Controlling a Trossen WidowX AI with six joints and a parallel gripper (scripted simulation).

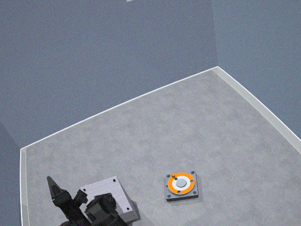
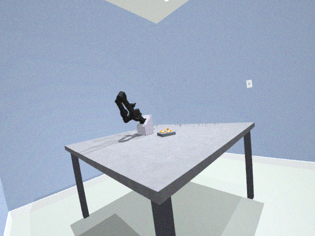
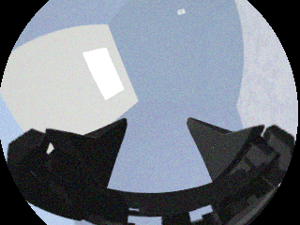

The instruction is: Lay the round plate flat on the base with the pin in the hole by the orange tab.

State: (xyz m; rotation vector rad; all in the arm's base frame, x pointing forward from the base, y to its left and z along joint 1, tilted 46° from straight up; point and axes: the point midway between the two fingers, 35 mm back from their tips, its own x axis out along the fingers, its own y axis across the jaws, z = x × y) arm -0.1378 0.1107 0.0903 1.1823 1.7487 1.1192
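The square grey base is 43 cm ahead of my gripper tip and 28 cm below it.
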